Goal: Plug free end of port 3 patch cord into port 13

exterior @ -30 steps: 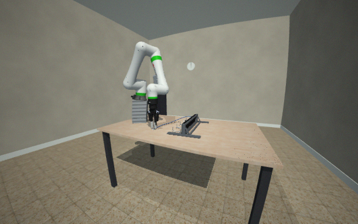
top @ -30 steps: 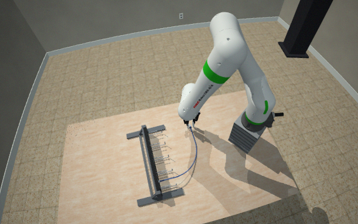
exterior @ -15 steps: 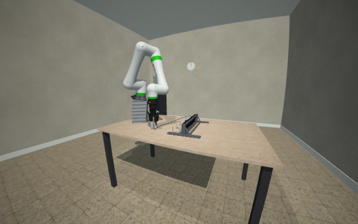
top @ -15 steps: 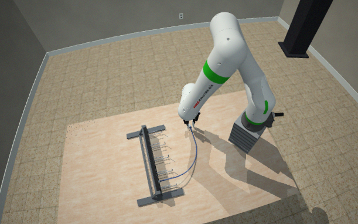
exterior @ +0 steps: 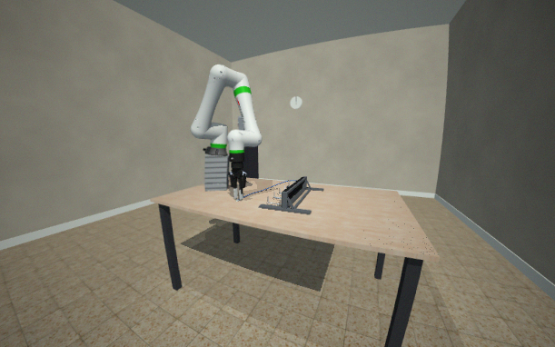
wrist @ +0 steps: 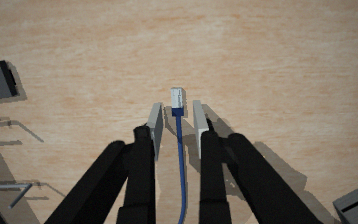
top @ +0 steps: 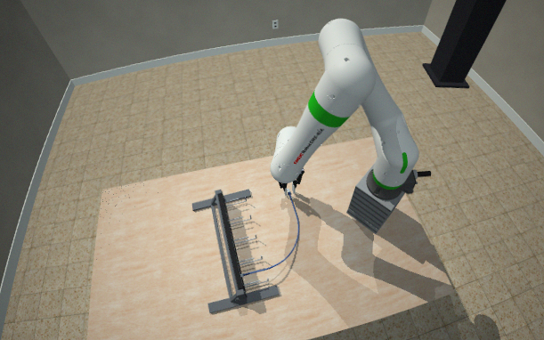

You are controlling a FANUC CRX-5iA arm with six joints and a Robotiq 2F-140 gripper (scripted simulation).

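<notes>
My gripper is now 1 cm to the left of the free-end plug and 4 cm above it.
</notes>
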